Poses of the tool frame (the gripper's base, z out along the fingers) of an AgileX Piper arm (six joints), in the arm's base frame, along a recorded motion.
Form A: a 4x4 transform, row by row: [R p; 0 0 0 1], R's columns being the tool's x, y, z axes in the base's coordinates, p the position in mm. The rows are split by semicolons.
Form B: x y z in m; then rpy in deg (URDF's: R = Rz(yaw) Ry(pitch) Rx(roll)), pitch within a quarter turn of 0, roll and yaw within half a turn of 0. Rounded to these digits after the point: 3 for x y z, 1 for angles.
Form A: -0.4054, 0.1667, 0.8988, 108; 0.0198, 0.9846, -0.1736, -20; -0.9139, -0.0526, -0.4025, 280; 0, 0, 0, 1
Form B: 0.108, -0.020, 0.280, -172.6, 66.1, 177.2
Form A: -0.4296, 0.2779, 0.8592, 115; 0.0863, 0.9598, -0.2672, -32; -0.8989, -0.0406, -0.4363, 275; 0, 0, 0, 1
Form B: 0.115, -0.032, 0.275, -174.7, 64.0, 168.6
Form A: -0.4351, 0.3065, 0.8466, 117; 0.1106, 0.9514, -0.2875, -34; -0.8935, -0.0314, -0.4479, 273; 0, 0, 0, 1
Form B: 0.117, -0.034, 0.273, -176.0, 63.3, 165.7
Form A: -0.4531, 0.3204, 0.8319, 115; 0.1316, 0.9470, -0.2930, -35; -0.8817, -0.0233, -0.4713, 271; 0, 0, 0, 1
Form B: 0.115, -0.035, 0.271, -177.2, 61.8, 163.8
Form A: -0.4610, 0.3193, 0.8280, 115; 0.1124, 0.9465, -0.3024, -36; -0.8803, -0.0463, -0.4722, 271; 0, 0, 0, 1
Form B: 0.115, -0.036, 0.271, -174.4, 61.7, 166.3
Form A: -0.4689, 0.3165, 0.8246, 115; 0.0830, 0.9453, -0.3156, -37; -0.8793, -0.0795, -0.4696, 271; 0, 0, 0, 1
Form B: 0.115, -0.037, 0.271, -170.4, 61.6, 170.0
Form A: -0.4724, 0.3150, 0.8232, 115; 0.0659, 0.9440, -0.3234, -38; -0.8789, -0.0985, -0.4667, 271; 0, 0, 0, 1
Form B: 0.115, -0.038, 0.271, -168.1, 61.5, 172.1
